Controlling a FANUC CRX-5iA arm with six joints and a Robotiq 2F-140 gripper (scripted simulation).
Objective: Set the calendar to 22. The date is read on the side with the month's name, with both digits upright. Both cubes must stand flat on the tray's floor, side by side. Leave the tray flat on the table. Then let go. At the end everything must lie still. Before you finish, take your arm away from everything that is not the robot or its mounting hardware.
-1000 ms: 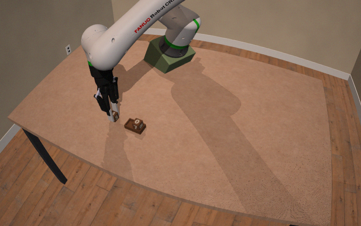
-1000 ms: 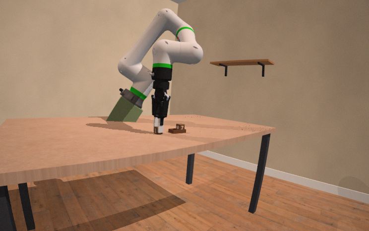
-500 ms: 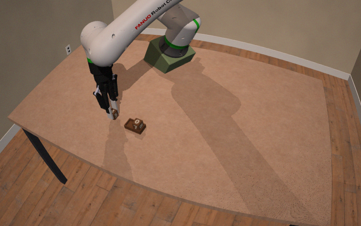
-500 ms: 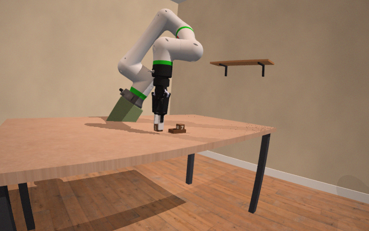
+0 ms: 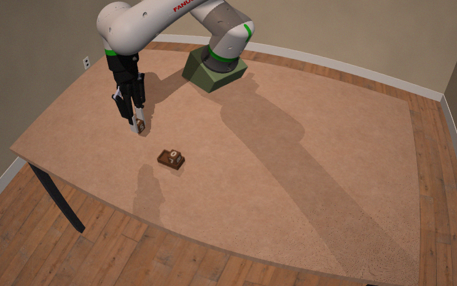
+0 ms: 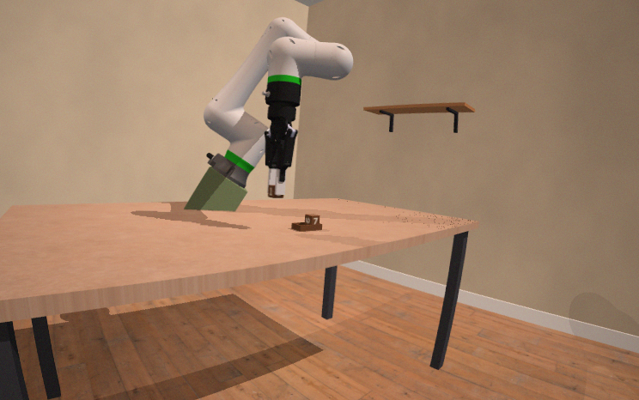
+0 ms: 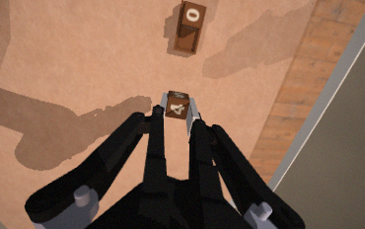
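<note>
Now: hand 2 cm short of the digit cube, 13 cm to the right of it and 11 cm above it. From my hand the other things lie so: tray (2 cm ahead, 11 cm to the left, 13 cm below).
</note>
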